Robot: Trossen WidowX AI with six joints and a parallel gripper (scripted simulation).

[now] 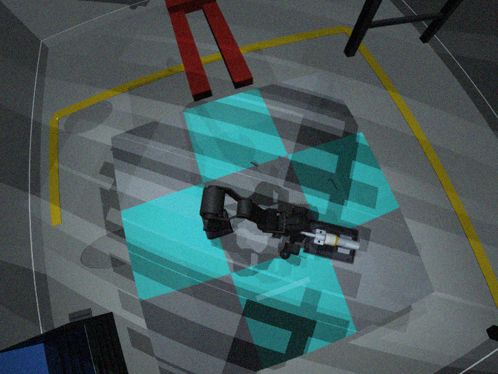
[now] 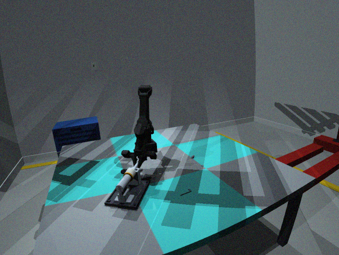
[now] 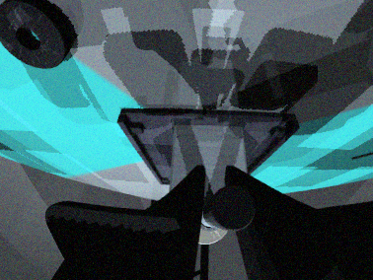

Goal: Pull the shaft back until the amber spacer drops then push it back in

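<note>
Now: the thin grey shaft 3 cm to the right of my gripper tip, 3 cm ahead of it and 2 cm above it. The rest, counted from my gripper tip: amber spacer 8 cm to the right, 8 cm ahead, 2 cm above; hex key 26 cm ahead, 13 cm to the left, 5 cm below; dark ring 12 cm behind, 5 cm below, 3 cm to the right.
</note>
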